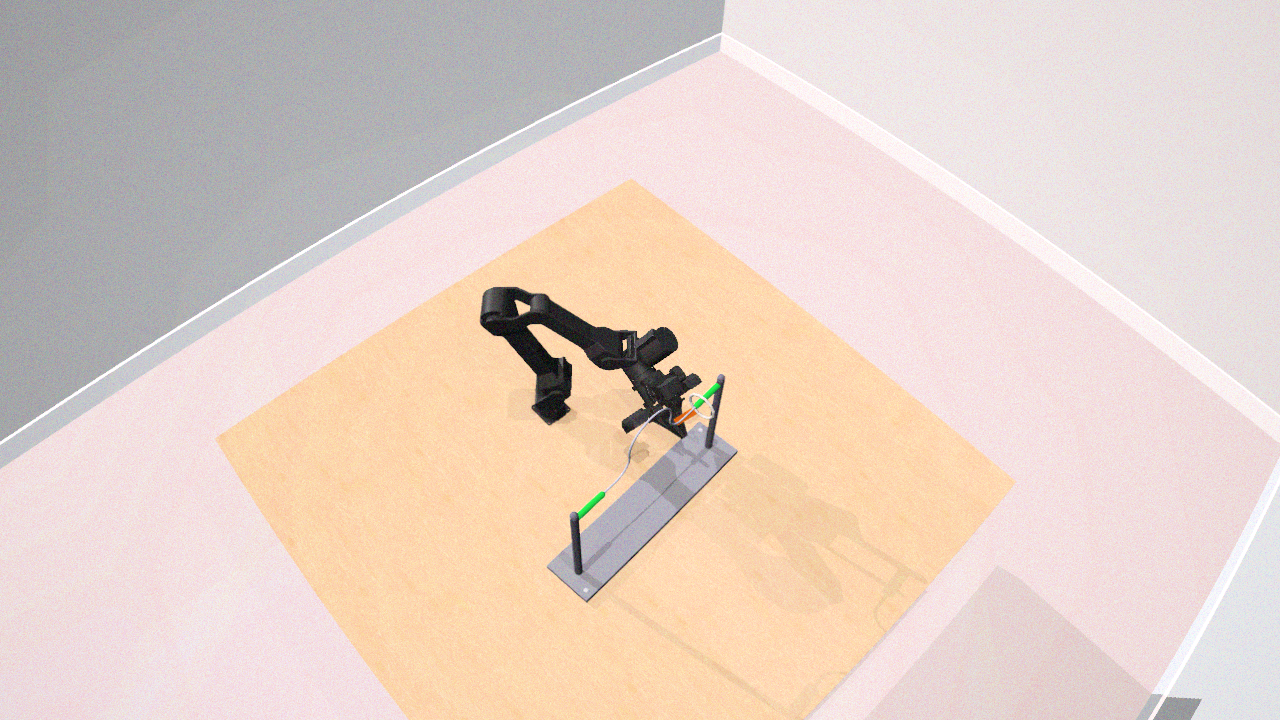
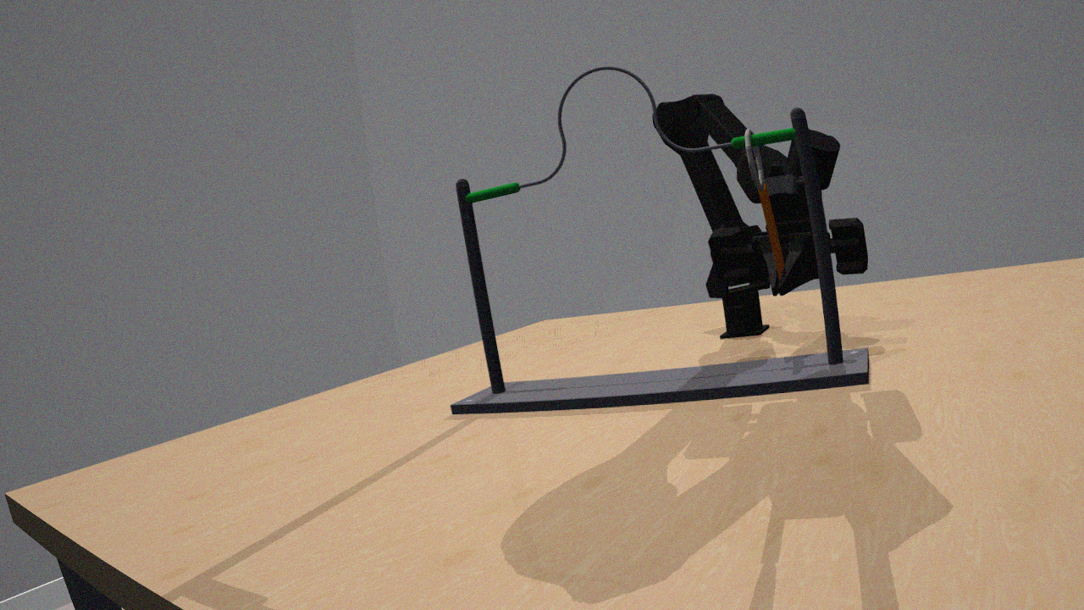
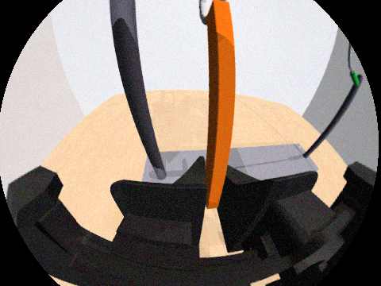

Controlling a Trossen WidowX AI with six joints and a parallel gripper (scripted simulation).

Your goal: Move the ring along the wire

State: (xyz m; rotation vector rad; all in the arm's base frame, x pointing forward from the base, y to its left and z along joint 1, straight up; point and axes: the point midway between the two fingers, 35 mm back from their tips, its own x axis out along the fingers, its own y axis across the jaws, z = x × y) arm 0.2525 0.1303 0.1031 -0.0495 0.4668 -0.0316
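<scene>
Now: the ring with orange handle 1 cm ahead of my gripper tip and 10 cm above it.
</scene>
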